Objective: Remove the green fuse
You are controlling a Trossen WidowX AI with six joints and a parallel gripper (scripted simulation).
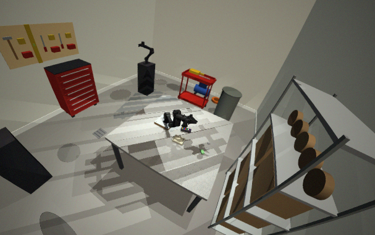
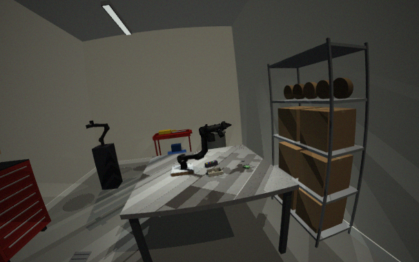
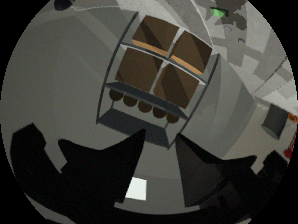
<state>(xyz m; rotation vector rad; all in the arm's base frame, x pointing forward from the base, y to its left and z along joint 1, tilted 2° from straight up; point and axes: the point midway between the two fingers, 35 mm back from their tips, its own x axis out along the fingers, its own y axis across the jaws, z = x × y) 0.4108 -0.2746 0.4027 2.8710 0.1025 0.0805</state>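
The green fuse is 420 mm below my gripper tip, 280 mm to the left of it and 150 mm behind it. The rest, counted from my gripper tip: beige tray (440 mm below, 160 mm behind, 80 mm to the left).
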